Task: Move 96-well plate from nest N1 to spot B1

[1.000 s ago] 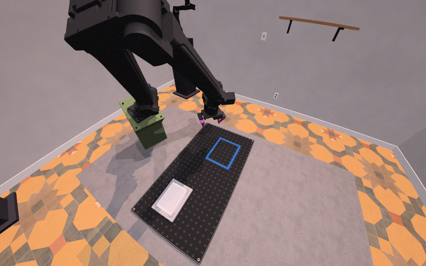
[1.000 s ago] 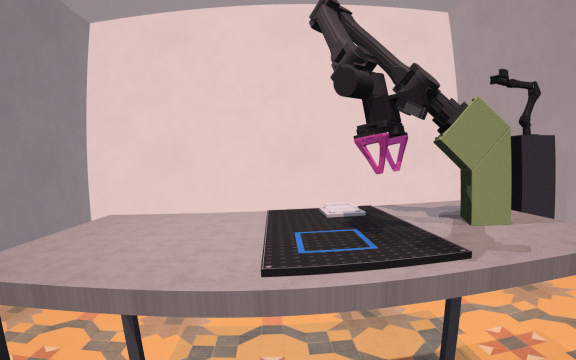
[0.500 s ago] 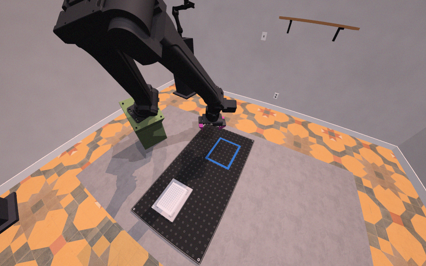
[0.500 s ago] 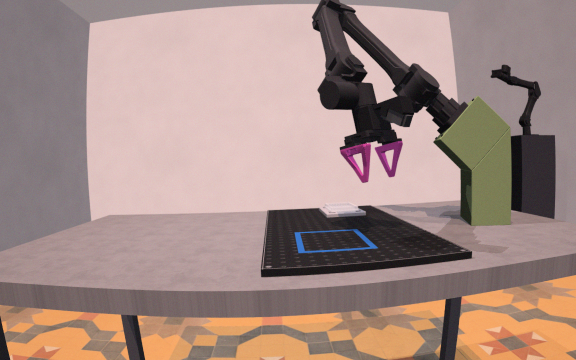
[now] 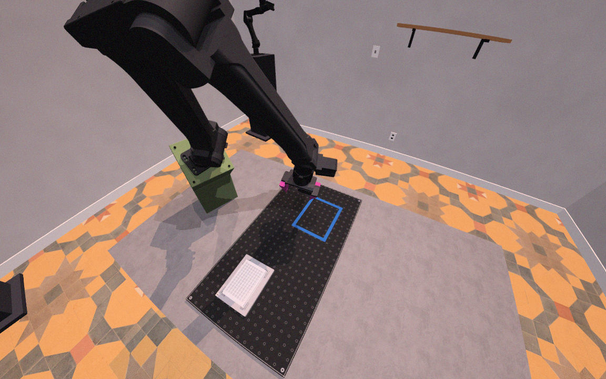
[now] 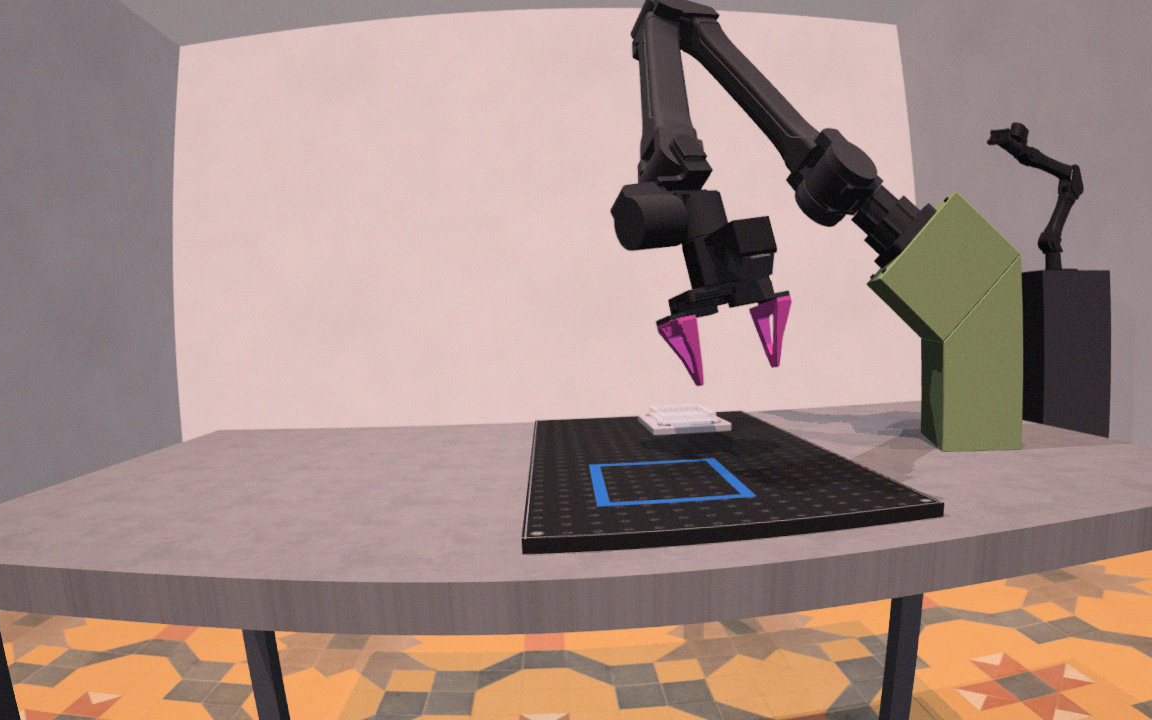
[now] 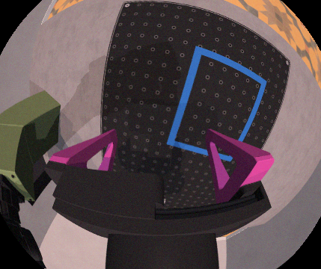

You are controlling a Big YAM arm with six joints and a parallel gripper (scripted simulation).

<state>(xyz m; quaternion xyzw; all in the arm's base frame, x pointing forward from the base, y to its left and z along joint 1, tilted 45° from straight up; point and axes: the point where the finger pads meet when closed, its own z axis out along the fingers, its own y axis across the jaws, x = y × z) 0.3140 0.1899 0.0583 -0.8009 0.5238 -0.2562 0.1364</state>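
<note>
My hand is 40 mm short of the white 96-well plate, 350 mm to the left of it and 100 mm above it. The rest, counted from my hand: grey plate nest N1: 40 mm ahead, 350 mm to the right, 110 mm below.
</note>
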